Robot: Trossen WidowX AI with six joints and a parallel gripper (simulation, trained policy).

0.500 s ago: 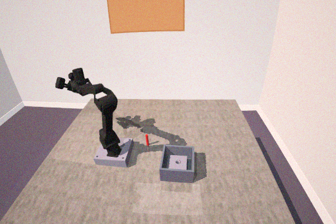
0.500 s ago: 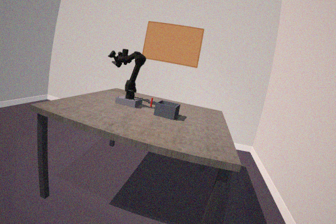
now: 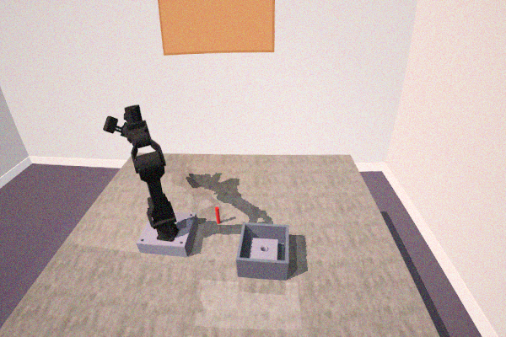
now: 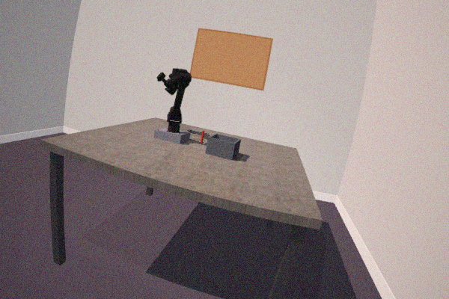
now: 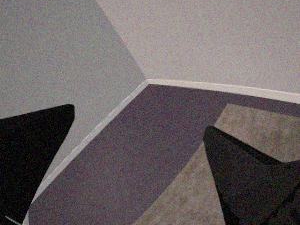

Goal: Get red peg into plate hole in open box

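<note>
The red peg lies 470 mm ahead of my gripper tip, 140 mm to the right of it and 280 mm below it. The rest, counted from my gripper tip: pale plate: 670 mm ahead, 290 mm to the right, 280 mm below; grey box: 670 mm ahead, 290 mm to the right, 300 mm below.
</note>
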